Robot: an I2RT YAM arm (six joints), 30 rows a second.
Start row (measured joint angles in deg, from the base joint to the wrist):
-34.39, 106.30, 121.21, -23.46, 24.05, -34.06
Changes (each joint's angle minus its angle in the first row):
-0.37, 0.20, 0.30, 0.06, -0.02, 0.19
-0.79, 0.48, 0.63, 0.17, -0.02, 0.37
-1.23, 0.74, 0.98, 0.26, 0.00, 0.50
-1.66, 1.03, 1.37, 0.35, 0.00, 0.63
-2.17, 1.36, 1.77, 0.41, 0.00, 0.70
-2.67, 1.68, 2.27, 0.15, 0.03, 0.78
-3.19, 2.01, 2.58, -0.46, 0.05, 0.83
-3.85, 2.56, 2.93, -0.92, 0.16, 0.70
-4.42, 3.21, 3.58, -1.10, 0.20, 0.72
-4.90, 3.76, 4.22, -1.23, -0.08, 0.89
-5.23, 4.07, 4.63, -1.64, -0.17, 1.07
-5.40, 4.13, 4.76, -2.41, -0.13, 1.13
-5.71, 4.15, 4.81, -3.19, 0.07, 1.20
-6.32, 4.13, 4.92, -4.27, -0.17, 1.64
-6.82, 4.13, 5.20, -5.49, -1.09, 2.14
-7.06, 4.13, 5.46, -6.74, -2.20, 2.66
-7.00, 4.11, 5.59, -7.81, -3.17, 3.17
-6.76, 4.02, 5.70, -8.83, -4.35, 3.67
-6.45, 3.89, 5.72, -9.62, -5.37, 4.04
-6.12, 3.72, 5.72, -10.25, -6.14, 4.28
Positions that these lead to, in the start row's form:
-34.76, 106.50, 121.51, -23.40, 24.03, -33.87
-35.18, 106.78, 121.84, -23.29, 24.03, -33.69
-35.62, 107.04, 122.19, -23.20, 24.05, -33.56
-36.05, 107.33, 122.58, -23.11, 24.05, -33.43
-36.56, 107.66, 122.98, -23.05, 24.05, -33.36
-37.06, 107.98, 123.48, -23.31, 24.08, -33.28
-37.58, 108.31, 123.79, -23.92, 24.10, -33.23
-38.24, 108.86, 124.14, -24.38, 24.21, -33.36
-38.81, 109.51, 124.79, -24.56, 24.25, -33.34
-39.29, 110.06, 125.43, -24.69, 23.97, -33.17
-39.62, 110.37, 125.84, -25.10, 23.88, -32.99
-39.79, 110.43, 125.97, -25.87, 23.92, -32.93
-40.10, 110.45, 126.02, -26.65, 24.12, -32.86
-40.71, 110.43, 126.13, -27.73, 23.88, -32.42
-41.21, 110.43, 126.41, -28.95, 22.96, -31.92
-41.45, 110.43, 126.67, -30.20, 21.85, -31.40
-41.39, 110.41, 126.80, -31.27, 20.88, -30.89
-41.15, 110.32, 126.91, -32.29, 19.70, -30.39
-40.84, 110.19, 126.93, -33.08, 18.68, -30.02
-40.51, 110.02, 126.93, -33.71, 17.91, -29.78

